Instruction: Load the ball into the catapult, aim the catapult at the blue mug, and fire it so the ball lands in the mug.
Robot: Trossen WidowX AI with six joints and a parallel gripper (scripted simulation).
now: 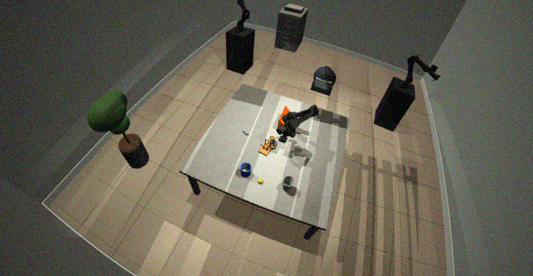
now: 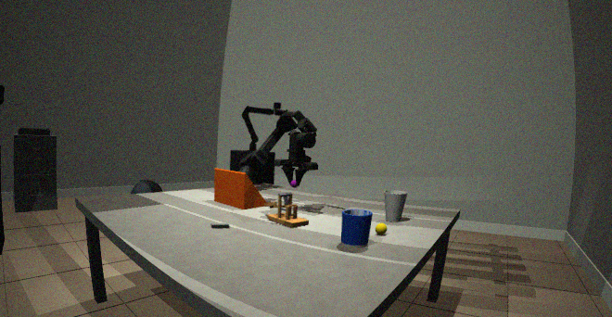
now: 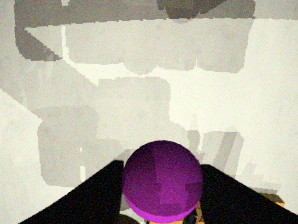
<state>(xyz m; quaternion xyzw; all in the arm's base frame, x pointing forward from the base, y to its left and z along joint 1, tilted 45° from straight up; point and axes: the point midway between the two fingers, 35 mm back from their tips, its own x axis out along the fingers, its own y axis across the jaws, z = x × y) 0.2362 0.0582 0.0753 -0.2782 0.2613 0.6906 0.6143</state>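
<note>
The wooden catapult is 10 cm to the right of my gripper tip, 7 cm below it and 5 cm ahead of it. Round my gripper tip: grey cup 36 cm ahead, 19 cm to the left, 9 cm below; purple ball 1 cm above; dark flat object 38 cm to the right, 11 cm below, 1 cm ahead.
</note>
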